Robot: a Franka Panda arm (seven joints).
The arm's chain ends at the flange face. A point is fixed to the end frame.
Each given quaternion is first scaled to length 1.
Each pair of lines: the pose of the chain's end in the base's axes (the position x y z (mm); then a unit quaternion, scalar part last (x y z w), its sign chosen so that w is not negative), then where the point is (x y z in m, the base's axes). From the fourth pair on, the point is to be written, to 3 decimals.
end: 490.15 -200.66 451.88 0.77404 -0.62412 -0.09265 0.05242
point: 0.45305 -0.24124 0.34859
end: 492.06 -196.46 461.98 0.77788 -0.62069 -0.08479 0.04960
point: 0.45705 -0.23787 0.35829
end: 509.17 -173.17 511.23 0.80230 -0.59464 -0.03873 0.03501
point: 0.48692 -0.21957 0.40614
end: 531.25 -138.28 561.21 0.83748 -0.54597 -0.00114 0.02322
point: 0.523 -0.189 0.456
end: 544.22 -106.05 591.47 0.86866 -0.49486 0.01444 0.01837
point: 0.545 -0.158 0.486
